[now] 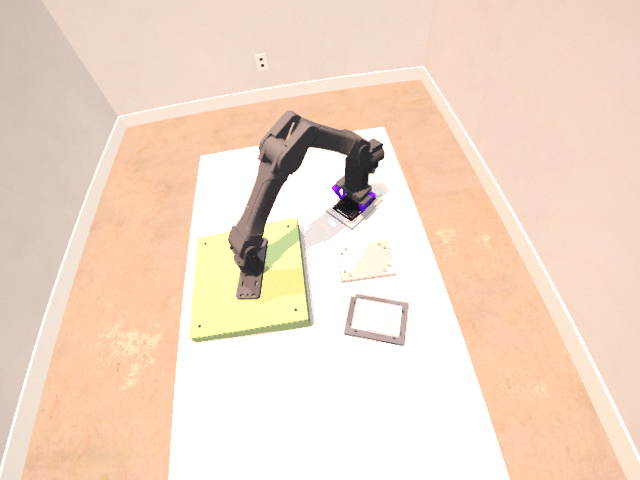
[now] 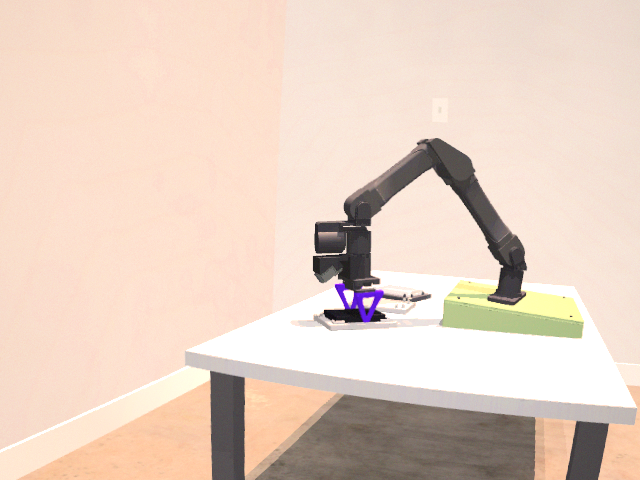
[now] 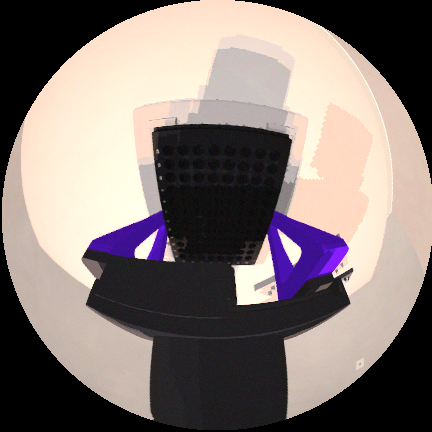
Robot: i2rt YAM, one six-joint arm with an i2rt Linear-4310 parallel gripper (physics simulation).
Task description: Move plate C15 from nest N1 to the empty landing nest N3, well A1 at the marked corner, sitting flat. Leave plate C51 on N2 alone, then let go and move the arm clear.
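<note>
The black well plate (image 1: 345, 209) (image 2: 333, 313) (image 3: 220, 165), taken as C15, sits flat on the far white nest (image 1: 338, 219) (image 2: 336, 326) (image 3: 144, 125). My gripper (image 1: 351, 204) (image 2: 358, 315) (image 3: 217, 214) points straight down over it, with a purple finger against each long side; it is shut on the plate. The middle pale nest (image 1: 364, 260) (image 2: 405, 308) holds no plate and has small pegs near its corners. A white plate (image 1: 377, 316) (image 2: 402, 291), taken as C51, lies on the grey nest (image 1: 350, 316) (image 2: 421, 297). Labels and the A1 mark are not readable.
The yellow-green base block (image 1: 279, 310) (image 2: 511, 325) carries the arm and stands beside the row of nests. The white table (image 1: 310, 413) (image 2: 413, 361) has its edge beyond the far nest. The middle nest lies between the other two.
</note>
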